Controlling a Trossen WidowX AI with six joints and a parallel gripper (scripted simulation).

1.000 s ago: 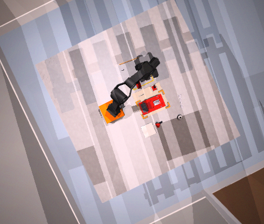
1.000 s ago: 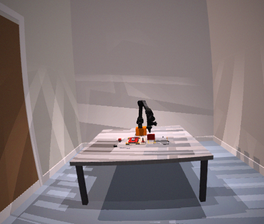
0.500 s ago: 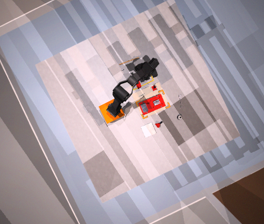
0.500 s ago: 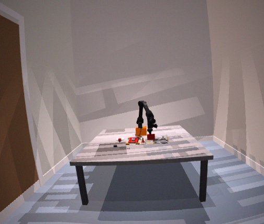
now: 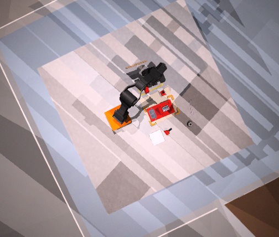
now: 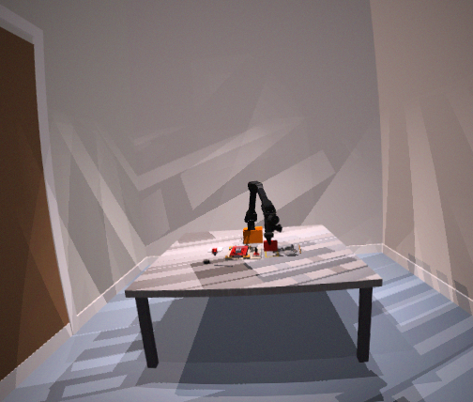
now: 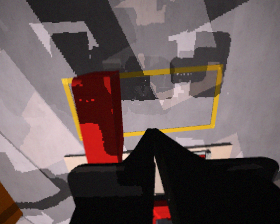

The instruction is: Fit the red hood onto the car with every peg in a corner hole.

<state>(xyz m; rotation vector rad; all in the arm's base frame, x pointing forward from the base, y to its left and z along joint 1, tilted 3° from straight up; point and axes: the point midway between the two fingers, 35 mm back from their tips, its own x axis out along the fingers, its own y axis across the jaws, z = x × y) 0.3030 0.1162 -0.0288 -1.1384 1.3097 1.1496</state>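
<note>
My gripper tip is now 40 mm past the red hood, 10 mm to the right of it and 20 mm above it. From my gripper tip the other things lie so: pale jig (190 mm to the right, 40 mm below); white square (140 mm behind, 390 mm to the right, 50 mm below); thin wooden stick (20 mm behind, 200 mm to the left, 50 mm below).
</note>
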